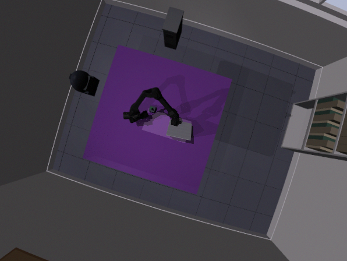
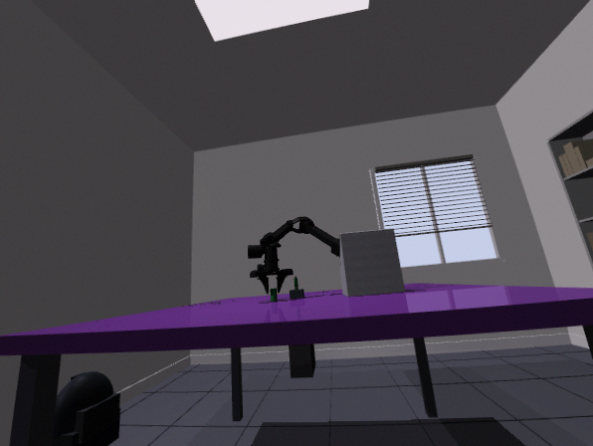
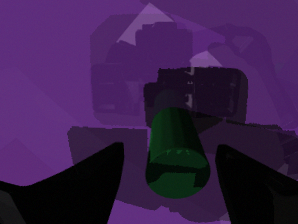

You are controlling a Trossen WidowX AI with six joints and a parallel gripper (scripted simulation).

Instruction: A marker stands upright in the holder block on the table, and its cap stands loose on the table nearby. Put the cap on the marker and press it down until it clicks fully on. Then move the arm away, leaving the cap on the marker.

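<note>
Right now my gripper tip is 1 cm above the green cap. Also, from my gripper tip: green marker 12 cm to the right, 9 cm behind, 4 cm above; dark holder block 12 cm to the right, 9 cm behind, 1 cm below.
</note>
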